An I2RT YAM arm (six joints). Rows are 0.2 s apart.
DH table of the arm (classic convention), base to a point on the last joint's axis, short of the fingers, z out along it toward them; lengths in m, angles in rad. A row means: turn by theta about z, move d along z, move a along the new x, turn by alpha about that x. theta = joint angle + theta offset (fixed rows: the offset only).
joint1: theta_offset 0; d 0.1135; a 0.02; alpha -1.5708
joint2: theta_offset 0; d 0; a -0.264; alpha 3.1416
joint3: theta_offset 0.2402; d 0; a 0.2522; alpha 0
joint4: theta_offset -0.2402; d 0; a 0.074; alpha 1.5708
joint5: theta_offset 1.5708; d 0; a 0; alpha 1.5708
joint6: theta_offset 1.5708; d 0.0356; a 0; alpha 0
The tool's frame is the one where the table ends.
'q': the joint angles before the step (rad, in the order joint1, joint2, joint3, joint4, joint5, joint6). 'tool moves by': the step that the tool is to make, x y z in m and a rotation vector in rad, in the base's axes. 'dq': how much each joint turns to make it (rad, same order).
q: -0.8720, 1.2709, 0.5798, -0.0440, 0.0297, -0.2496
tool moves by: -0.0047, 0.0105, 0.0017, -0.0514, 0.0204, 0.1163
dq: 0.0056, -0.0610, -0.0402, 0.0058, -0.0509, -0.1097
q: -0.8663, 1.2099, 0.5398, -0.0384, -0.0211, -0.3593
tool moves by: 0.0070, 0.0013, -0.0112, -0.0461, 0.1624, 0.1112
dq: 0.0320, 0.0560, 0.0111, -0.0274, 0.0451, -0.1657
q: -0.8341, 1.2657, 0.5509, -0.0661, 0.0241, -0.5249
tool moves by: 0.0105, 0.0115, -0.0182, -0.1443, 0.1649, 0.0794
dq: 0.0875, 0.0476, -0.0546, 0.1043, 0.1595, -0.1507
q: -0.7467, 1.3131, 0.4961, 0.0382, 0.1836, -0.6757
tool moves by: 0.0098, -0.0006, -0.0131, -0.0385, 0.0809, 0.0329
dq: 0.0332, 0.0817, 0.0022, 0.0575, 0.0589, -0.0593
